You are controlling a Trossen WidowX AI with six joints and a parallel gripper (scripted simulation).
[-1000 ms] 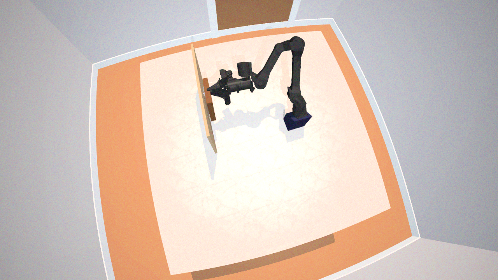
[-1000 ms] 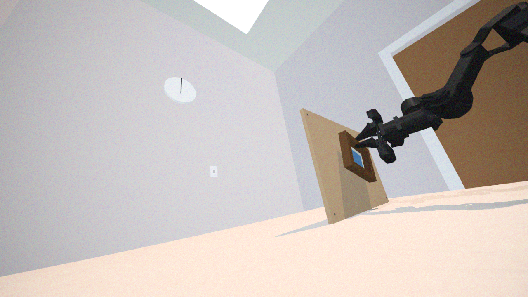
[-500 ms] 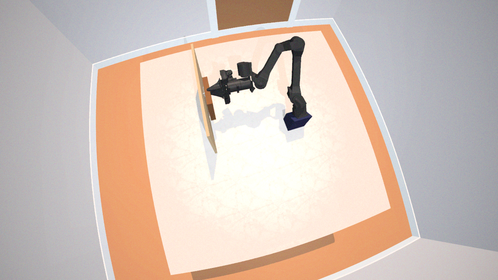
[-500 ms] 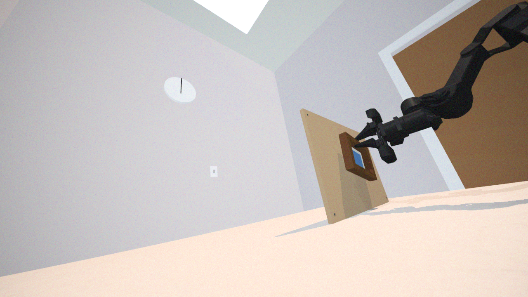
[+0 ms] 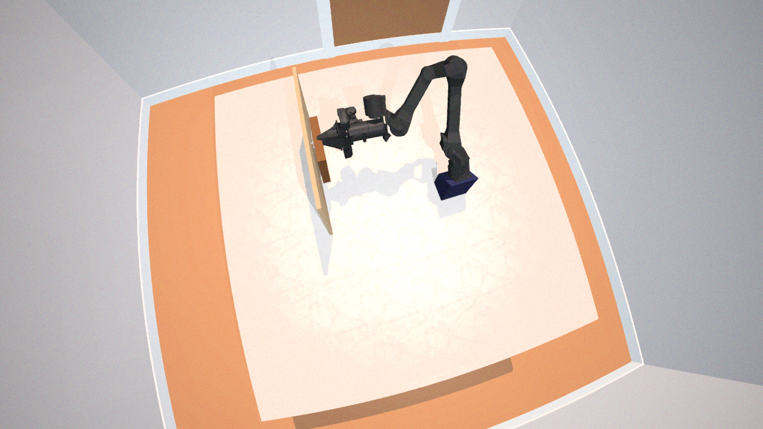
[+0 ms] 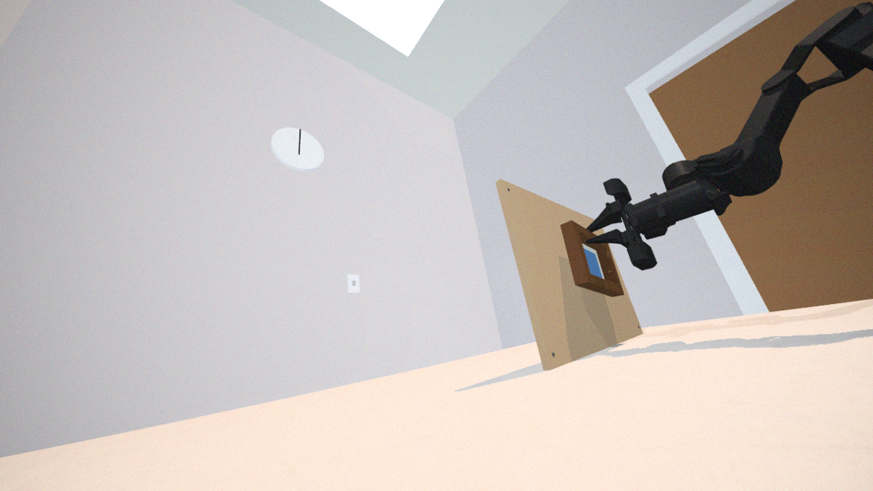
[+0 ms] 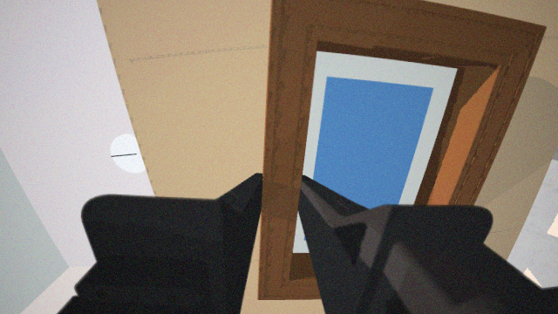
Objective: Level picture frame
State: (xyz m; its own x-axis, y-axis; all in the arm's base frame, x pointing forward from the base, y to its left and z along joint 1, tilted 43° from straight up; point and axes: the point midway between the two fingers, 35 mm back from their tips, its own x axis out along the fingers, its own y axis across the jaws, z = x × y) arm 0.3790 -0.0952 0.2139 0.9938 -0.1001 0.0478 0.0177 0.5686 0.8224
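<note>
Right now my gripper tip is 50 mm above the brown wooden picture frame and 10 mm short of it. From my gripper tip the other things lie so: tan wall board: 70 mm below, 20 mm ahead.
</note>
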